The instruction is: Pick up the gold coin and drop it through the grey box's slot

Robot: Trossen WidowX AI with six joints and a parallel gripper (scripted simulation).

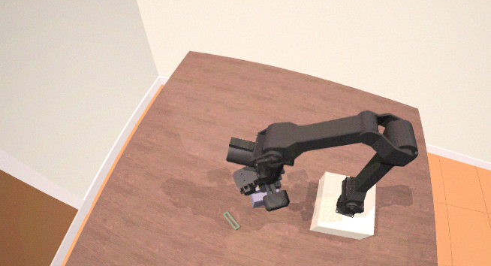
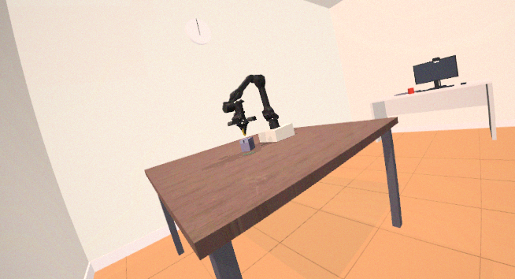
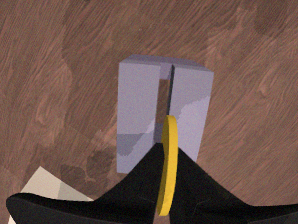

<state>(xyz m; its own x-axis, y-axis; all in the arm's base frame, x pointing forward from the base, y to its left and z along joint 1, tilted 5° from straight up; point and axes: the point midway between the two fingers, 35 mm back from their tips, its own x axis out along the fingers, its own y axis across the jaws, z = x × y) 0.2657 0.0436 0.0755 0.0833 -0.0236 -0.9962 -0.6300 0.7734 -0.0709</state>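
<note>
My gripper tip is now 1 cm below the gold coin.
</note>
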